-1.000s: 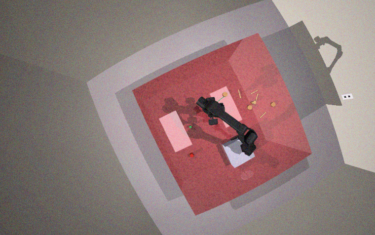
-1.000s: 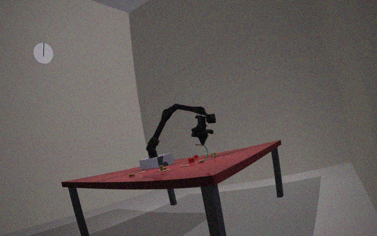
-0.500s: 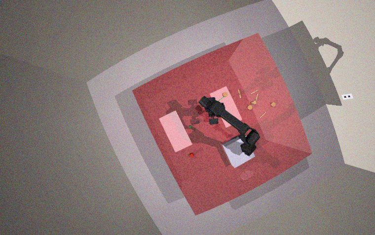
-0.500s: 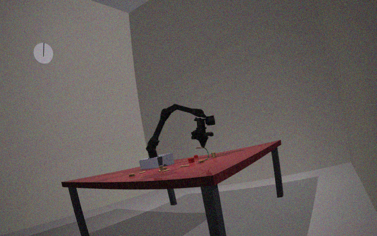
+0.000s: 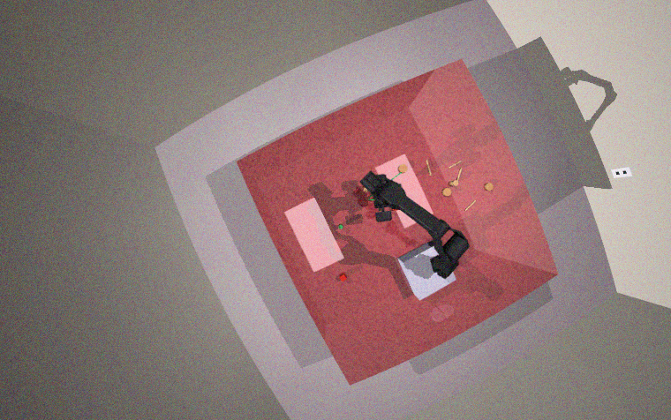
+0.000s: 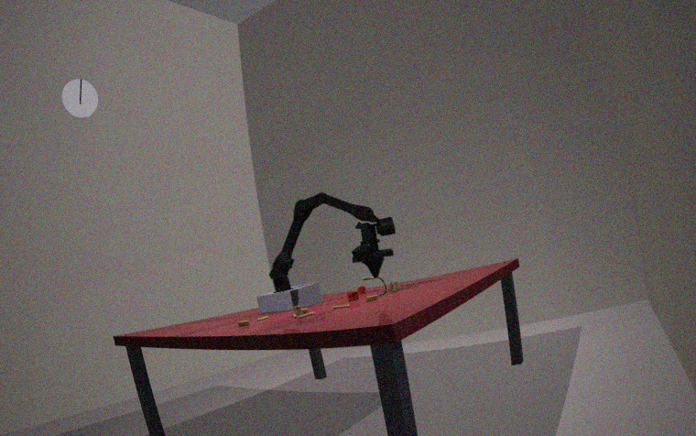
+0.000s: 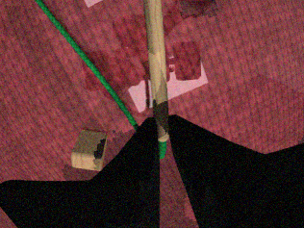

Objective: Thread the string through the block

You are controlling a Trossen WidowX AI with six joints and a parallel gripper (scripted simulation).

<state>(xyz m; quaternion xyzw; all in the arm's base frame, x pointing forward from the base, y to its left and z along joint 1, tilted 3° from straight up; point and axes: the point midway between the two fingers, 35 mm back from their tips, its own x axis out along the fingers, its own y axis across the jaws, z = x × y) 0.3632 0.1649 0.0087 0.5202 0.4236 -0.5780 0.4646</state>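
My gripper tip is 60 mm short of the tan cube, 50 mm above it and 30 mm to the right of it. Also, from my gripper tip: thin wooden stick (10 mm to the right); small red piece (290 mm behind, 270 mm to the left, 60 mm below); round wooden button (170 mm to the right, 100 mm ahead, 60 mm below).
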